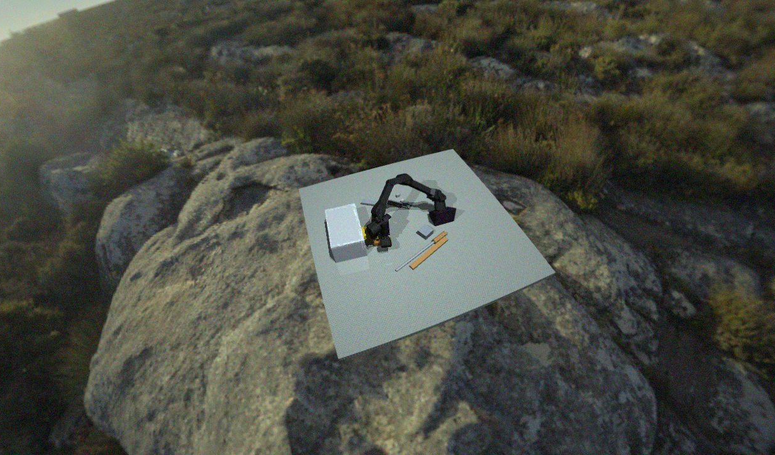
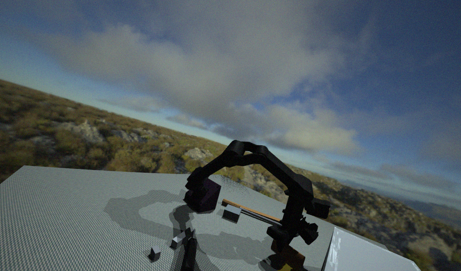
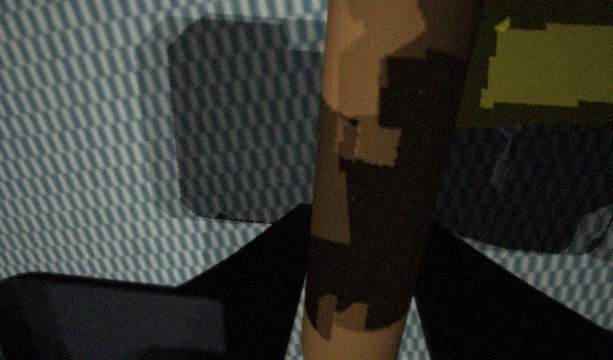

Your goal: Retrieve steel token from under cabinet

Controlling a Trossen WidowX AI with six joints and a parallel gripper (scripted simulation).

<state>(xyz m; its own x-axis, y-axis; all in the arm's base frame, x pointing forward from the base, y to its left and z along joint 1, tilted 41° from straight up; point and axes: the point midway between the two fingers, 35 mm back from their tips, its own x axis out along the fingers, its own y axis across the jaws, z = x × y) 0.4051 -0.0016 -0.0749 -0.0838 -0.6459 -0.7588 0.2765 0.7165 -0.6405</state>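
Right now my gripper tip is 25 cm past the grey block, 4 cm to the right of it and 1 cm below it. From my gripper tip the other things lie so: grey bar: 25 cm behind, 24 cm to the right; small grey cube: 34 cm to the right, 23 cm behind; wooden stick: 21 cm behind, 18 cm to the left.
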